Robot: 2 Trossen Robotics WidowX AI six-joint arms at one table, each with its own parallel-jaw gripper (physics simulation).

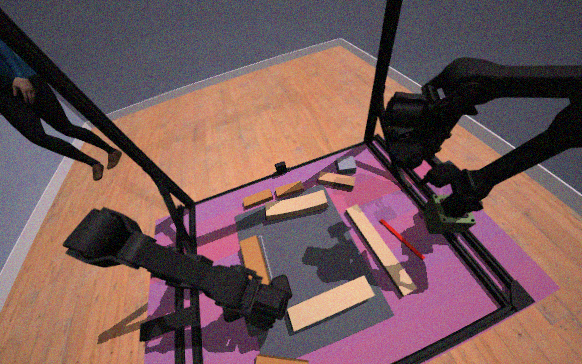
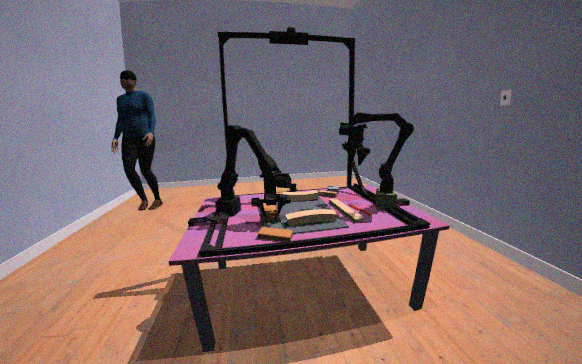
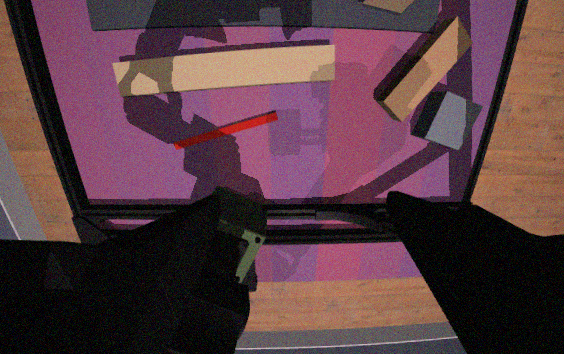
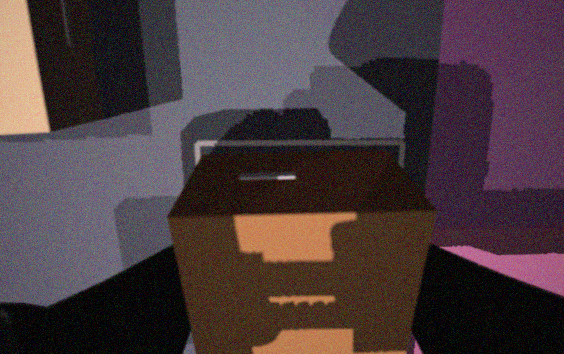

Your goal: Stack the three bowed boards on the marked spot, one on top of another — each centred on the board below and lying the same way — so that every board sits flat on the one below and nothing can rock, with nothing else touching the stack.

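Frame: origin at the left arm's base, x ahead, y left, z up, level; centimetres.
Where they show: left gripper, fingertip midpoint: point(image 1: 407, 173) point(image 2: 355, 163) point(image 3: 303, 201); right gripper, fingertip midpoint: point(image 2: 271, 217) point(image 4: 296, 243); left arm's base, link origin: point(image 1: 453, 208) point(image 2: 386, 191) point(image 3: 221, 251); right arm's base, link origin: point(image 2: 227, 198).
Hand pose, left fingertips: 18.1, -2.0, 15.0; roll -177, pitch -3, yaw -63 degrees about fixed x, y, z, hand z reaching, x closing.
Observation:
Each offset is from my left fingertips to the top centre of the thing, as dx, dy, dz. Level surfaces: height alone.
Two pale bowed boards lie on the grey mat {dz -23.6} point(image 1: 289, 231) point(image 2: 340, 224): one {+32.9, -0.8, -18.4} point(image 1: 297, 204) point(image 2: 298, 195) at the back edge and one {+19.6, +30.4, -18.5} point(image 1: 331, 302) point(image 2: 311, 217) at the front. An orange-brown board {+43.3, +24.5, -18.7} point(image 1: 253, 256) point(image 2: 271, 213) point(image 4: 294, 239) sits by the white outline point(image 1: 265, 253) point(image 4: 198, 151) of the marked spot, at the mat's left edge. My right gripper point(image 1: 271, 283) point(image 2: 271, 202) point(image 4: 296, 243) is shut on its near end. My left gripper point(image 2: 358, 153) point(image 3: 303, 201) is open and empty, high above the table's right rail.
A long flat plank {+4.8, +12.1, -22.0} point(image 1: 380, 249) point(image 3: 224, 70) and a red stick {-3.5, +9.1, -23.6} point(image 1: 401, 239) point(image 3: 226, 130) lie right of the mat. Small blocks {+50.0, -4.7, -21.9} point(image 1: 258, 198) {+37.2, -9.6, -22.1} point(image 1: 289, 188) {+17.8, -14.4, -21.4} point(image 1: 336, 179) and a grey block {+13.6, -22.0, -20.6} point(image 1: 346, 163) lie behind it. Another orange block {+32.1, +47.7, -21.1} point(image 2: 276, 232) lies in front. A person point(image 2: 136, 137) stands far left.

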